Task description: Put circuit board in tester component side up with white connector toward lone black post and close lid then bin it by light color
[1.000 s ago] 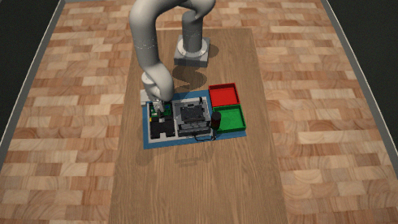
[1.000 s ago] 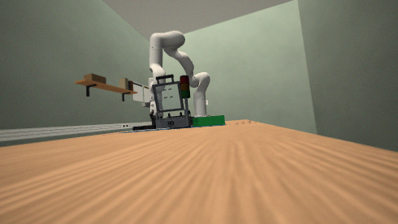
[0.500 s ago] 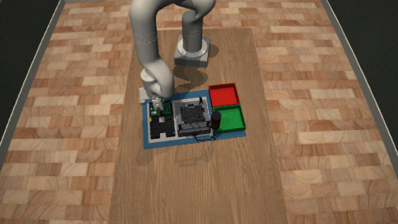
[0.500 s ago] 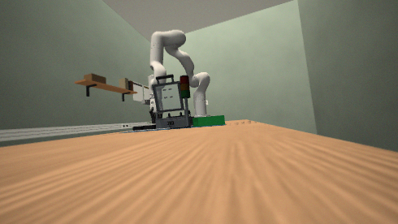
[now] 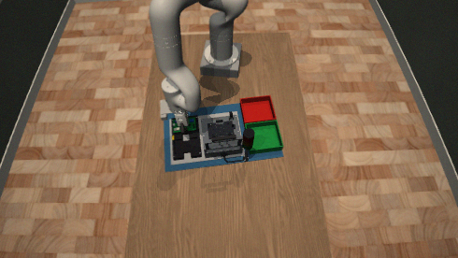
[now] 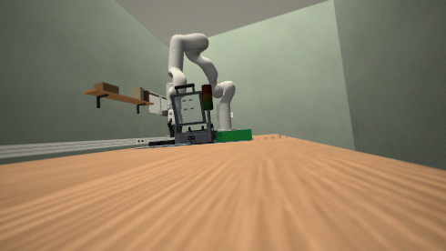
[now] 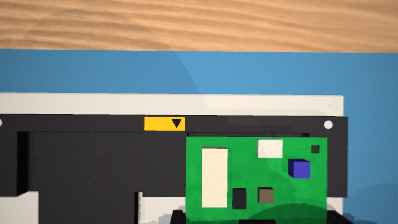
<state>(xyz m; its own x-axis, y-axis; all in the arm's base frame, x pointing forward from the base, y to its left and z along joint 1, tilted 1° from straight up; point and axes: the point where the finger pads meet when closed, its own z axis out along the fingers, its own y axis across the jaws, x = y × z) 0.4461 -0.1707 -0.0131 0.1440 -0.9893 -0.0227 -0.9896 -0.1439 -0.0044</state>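
The dark nest lies 4 cm ahead of my hand, 18 cm to the left of it and 1 cm above it. Round my hand: green circuit board: right at my hand; tester lid: 16 cm ahead, 20 cm to the left, 13 cm above; red bin: 10 cm behind, 36 cm to the left, 4 cm below.
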